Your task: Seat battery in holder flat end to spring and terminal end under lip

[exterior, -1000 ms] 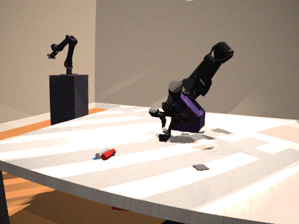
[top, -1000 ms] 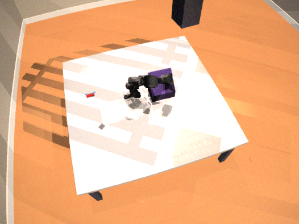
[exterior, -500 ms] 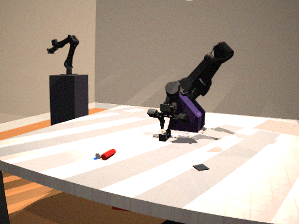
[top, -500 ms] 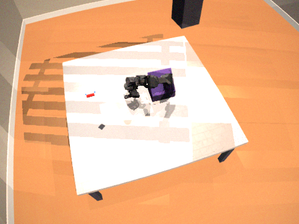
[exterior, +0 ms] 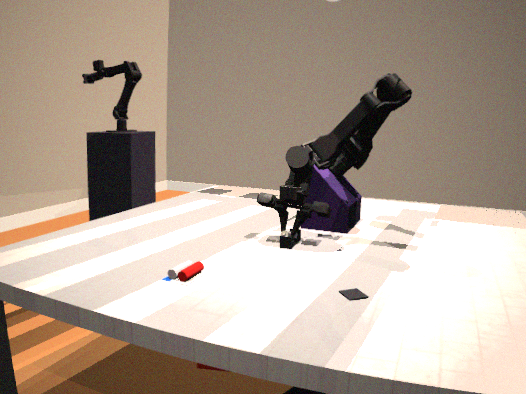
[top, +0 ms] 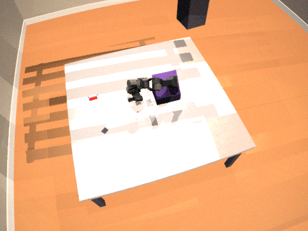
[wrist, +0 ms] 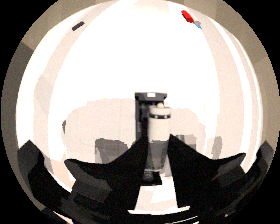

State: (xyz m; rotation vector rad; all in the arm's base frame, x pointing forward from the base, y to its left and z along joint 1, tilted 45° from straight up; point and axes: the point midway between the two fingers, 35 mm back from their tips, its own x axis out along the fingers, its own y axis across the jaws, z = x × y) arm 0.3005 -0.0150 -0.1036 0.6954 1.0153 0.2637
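Right now the grey cylinder is 1 cm above my gripper tip.
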